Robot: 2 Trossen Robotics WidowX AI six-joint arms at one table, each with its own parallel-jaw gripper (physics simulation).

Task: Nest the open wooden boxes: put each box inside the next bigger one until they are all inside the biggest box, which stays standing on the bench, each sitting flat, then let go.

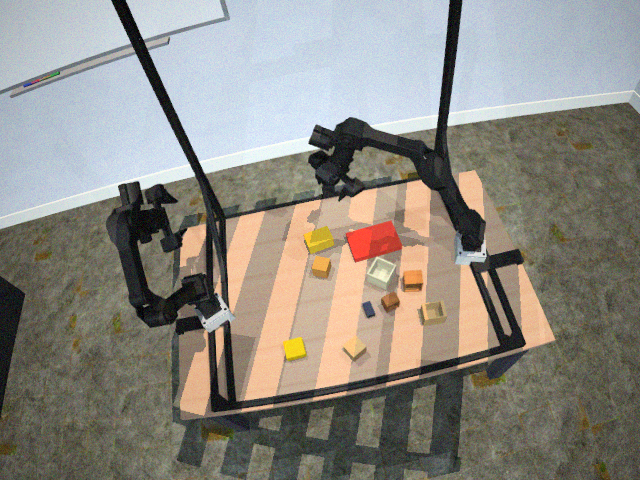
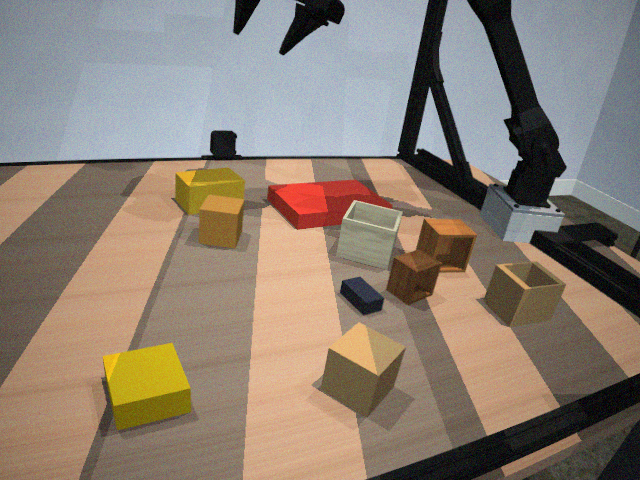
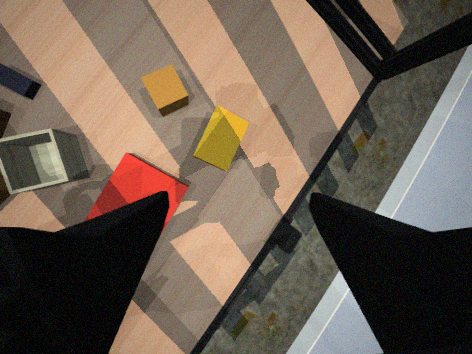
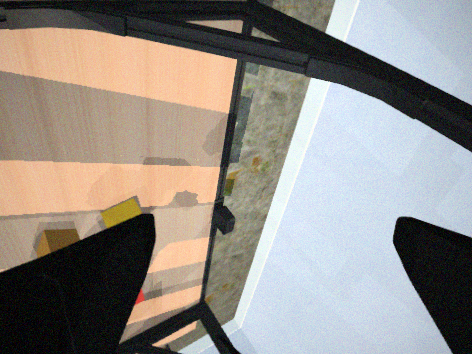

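Pixels of known places: left gripper, fingertip midpoint: (image 1: 329, 192) (image 2: 257, 43) (image 3: 240, 199) (image 4: 195, 350); right gripper, fingertip midpoint: (image 1: 181, 215) (image 4: 275, 228); left arm's base at its link origin: (image 1: 471, 243) (image 2: 526, 198); right arm's base at its link origin: (image 1: 210, 308).
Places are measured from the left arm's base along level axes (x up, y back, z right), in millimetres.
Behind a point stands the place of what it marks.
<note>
A pale green-white box (image 1: 377, 281) {x -26, y -313, z -153 mm} (image 2: 367, 241) {x -28, y -313, z -154 mm} (image 3: 71, 151) {x -34, y -337, z -112 mm} stands upright, open at the top. A tan box (image 1: 433, 316) {x -59, y -123, z -250 mm} (image 2: 506, 297) {x -32, y -160, z -264 mm} stands upright and open to its right. An orange-brown box (image 1: 412, 275) {x -2, y -201, z -136 mm} (image 2: 448, 227) {x -2, y -201, z -144 mm} lies on its side between them, its opening sideways. A smaller dark brown box (image 1: 390, 301) {x -15, y -266, z -227 mm} (image 2: 404, 276) {x -29, y -284, z -234 mm} also lies on its side, in front of it. All four are apart, none nested. My left gripper (image 1: 337, 195) {x 183, y -477, z 38 mm} (image 2: 258, 43) {x 183, y -477, z 38 mm} (image 3: 240, 199) {x 183, y -477, z 38 mm} is open and empty, high near the back edge. My right gripper (image 1: 178, 218) {x 289, y -880, z -154 mm} (image 4: 275, 228) {x 289, y -880, z -154 mm} is open and empty, high over the left side.
A red slab (image 1: 373, 241) {x -36, y -339, z 7 mm} (image 2: 310, 205) {x -37, y -376, z -31 mm} lies behind the pale box. A yellow block (image 1: 318, 239) {x -17, y -529, z -11 mm} and an orange cube (image 1: 321, 267) {x -11, y -501, z -124 mm} stand left of it. A navy block (image 1: 368, 309) {x -44, y -334, z -247 mm}, a tan cube (image 1: 354, 348) {x -12, y -361, z -392 mm} and another yellow block (image 1: 294, 348) {x -34, y -546, z -405 mm} lie nearer the front.
</note>
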